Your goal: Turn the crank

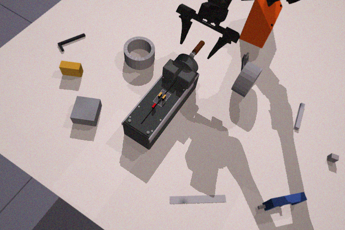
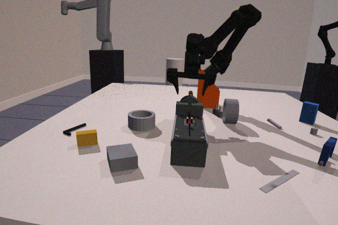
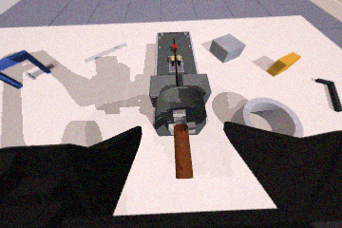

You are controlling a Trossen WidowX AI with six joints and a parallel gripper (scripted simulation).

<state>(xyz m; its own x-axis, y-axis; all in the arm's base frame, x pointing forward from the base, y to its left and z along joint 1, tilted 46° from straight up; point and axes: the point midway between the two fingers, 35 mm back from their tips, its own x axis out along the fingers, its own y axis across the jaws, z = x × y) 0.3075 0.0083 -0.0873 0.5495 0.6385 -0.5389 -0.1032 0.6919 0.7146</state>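
My gripper tip is 20 mm past the crank handle. From my gripper tip the other things lie so: red pointer 200 mm ahead, 40 mm below, 20 mm to the left; then grey cube 310 mm ahead, 140 mm to the right, 100 mm below; then yellow block 290 mm to the right, 240 mm ahead, 100 mm below.
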